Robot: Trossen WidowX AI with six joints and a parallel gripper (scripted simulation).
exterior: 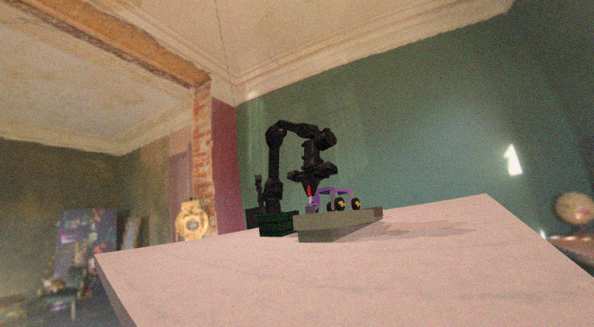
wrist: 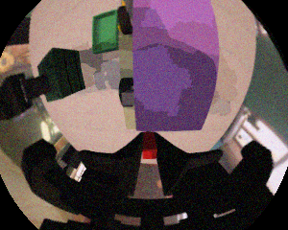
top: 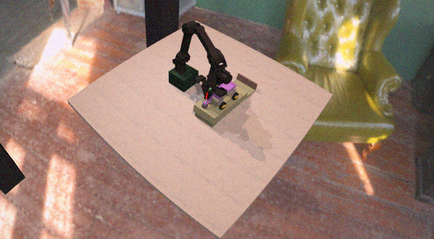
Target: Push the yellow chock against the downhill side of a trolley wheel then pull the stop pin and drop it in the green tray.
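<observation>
My gripper tip is right at the red-headed stop pin. The rest, counted from my gripper tip: purple trolley: 3 cm ahead, 11 cm to the left, 3 cm below; ramp: 3 cm ahead, 12 cm to the left, 10 cm below; yellow chock: 2 cm behind, 22 cm to the left, 6 cm below.
</observation>
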